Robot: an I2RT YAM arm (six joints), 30 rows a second.
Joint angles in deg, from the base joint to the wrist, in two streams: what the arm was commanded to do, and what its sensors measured. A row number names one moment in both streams.
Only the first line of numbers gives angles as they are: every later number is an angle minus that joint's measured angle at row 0.
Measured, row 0:
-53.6 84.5 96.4 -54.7 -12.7 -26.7
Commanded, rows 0 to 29:
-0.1 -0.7 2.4 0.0 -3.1 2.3
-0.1 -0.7 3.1 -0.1 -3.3 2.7
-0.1 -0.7 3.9 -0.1 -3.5 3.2
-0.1 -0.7 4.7 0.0 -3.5 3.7
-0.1 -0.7 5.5 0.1 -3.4 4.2
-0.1 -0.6 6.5 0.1 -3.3 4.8
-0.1 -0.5 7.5 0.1 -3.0 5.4
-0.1 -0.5 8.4 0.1 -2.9 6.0
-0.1 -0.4 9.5 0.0 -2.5 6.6
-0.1 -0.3 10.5 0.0 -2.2 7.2
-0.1 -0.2 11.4 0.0 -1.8 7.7
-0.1 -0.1 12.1 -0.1 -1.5 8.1
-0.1 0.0 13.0 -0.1 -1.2 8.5
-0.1 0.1 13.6 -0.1 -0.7 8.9
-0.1 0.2 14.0 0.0 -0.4 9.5
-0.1 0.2 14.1 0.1 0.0 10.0
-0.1 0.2 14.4 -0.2 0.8 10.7
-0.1 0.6 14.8 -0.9 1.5 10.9
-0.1 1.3 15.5 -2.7 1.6 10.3
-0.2 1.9 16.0 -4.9 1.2 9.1
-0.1 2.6 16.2 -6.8 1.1 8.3
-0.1 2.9 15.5 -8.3 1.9 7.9
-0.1 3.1 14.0 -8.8 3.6 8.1
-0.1 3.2 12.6 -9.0 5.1 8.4
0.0 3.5 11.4 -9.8 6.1 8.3
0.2 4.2 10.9 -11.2 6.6 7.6
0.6 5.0 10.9 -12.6 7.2 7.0
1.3 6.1 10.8 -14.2 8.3 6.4
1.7 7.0 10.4 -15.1 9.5 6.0
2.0 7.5 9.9 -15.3 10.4 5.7
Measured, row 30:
1.3 6.3 10.6 -10.5 7.0 7.4
